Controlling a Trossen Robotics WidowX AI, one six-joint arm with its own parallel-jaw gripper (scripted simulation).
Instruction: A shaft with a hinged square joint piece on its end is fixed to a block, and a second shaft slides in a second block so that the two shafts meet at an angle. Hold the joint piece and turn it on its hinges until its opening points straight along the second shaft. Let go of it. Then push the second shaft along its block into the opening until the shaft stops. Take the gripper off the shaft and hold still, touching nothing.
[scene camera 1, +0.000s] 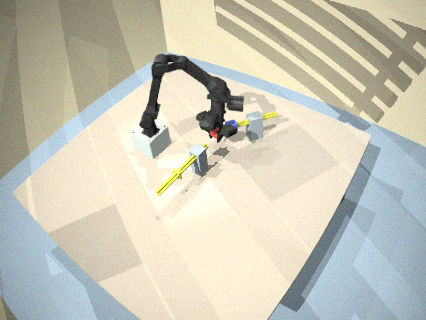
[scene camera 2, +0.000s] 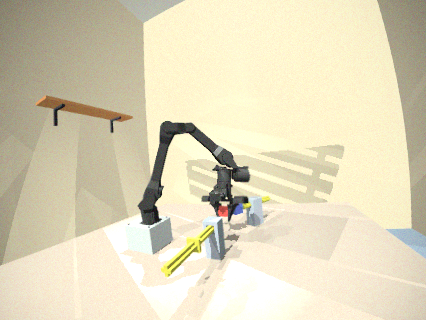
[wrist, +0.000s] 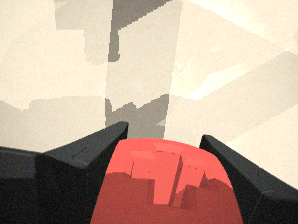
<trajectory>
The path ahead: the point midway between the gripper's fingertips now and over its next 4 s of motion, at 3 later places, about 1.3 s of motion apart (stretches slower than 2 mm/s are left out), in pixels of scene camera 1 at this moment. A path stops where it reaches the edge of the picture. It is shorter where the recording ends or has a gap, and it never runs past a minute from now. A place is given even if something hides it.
The gripper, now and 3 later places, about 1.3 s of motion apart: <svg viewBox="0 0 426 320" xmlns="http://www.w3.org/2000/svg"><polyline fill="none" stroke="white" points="214,140 217,142 216,128 212,114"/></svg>
</trajectory>
